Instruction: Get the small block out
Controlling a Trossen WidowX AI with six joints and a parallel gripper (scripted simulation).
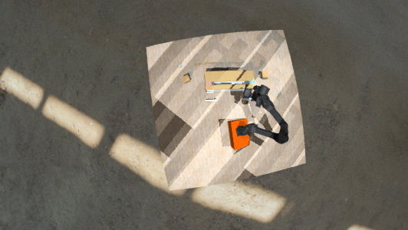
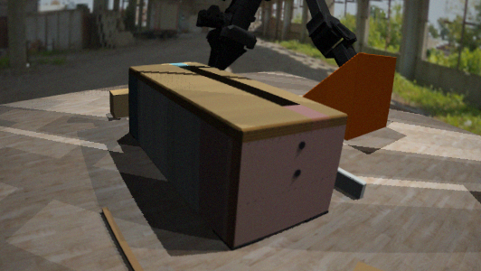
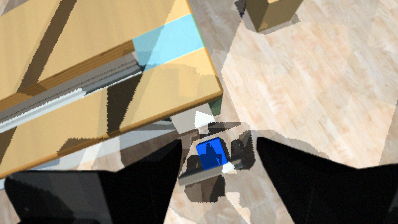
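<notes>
My gripper tip is now 1 cm past the blue block, 2 cm to the right of it and 9 cm above it. Round my gripper tip: thin wooden strip (35 cm ahead, 27 cm to the left, 10 cm below); then wooden-topped box (11 cm ahead, 16 cm to the left, 4 cm below).
</notes>
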